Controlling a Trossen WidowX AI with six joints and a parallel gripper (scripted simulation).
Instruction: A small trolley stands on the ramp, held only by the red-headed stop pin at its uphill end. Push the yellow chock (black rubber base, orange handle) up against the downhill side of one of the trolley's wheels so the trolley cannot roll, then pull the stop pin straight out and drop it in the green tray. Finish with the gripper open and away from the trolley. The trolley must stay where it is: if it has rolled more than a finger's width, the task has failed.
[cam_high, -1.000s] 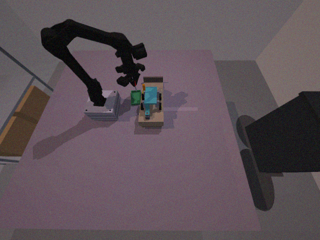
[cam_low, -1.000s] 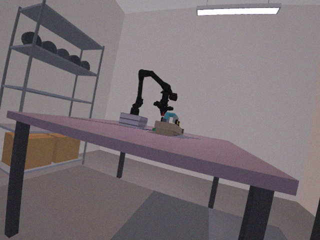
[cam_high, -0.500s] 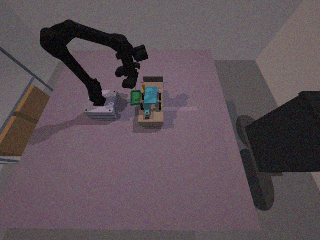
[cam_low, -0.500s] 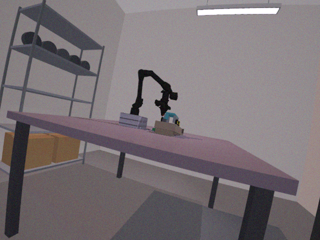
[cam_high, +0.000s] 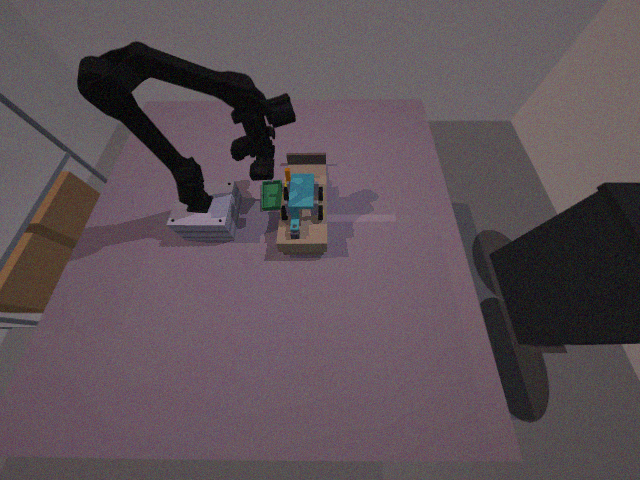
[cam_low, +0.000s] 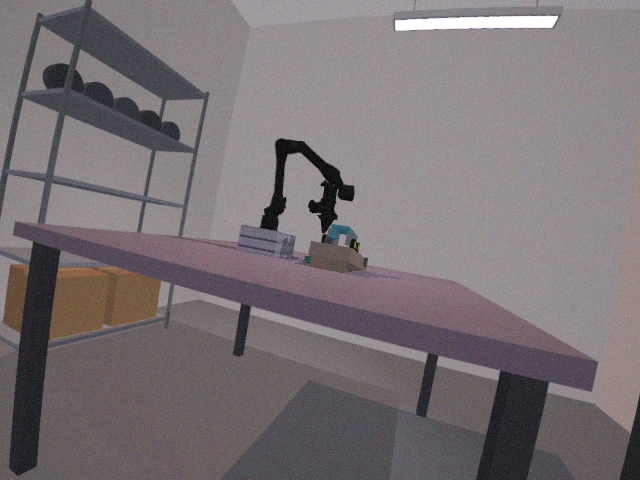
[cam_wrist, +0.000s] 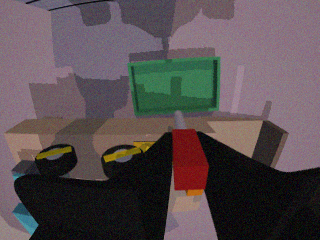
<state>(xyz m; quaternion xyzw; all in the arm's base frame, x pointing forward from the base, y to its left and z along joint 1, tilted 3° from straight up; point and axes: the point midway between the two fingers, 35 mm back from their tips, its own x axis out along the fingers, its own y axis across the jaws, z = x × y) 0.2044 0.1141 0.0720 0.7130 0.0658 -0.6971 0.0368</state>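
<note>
The green tray lies 14 cm below my gripper tip and 1 cm behind it. Round my gripper tip: red-headed stop pin (right at my gripper tip); yellow chock (6 cm ahead, 5 cm below); blue trolley (12 cm ahead, 8 cm to the right, 2 cm below).
</note>
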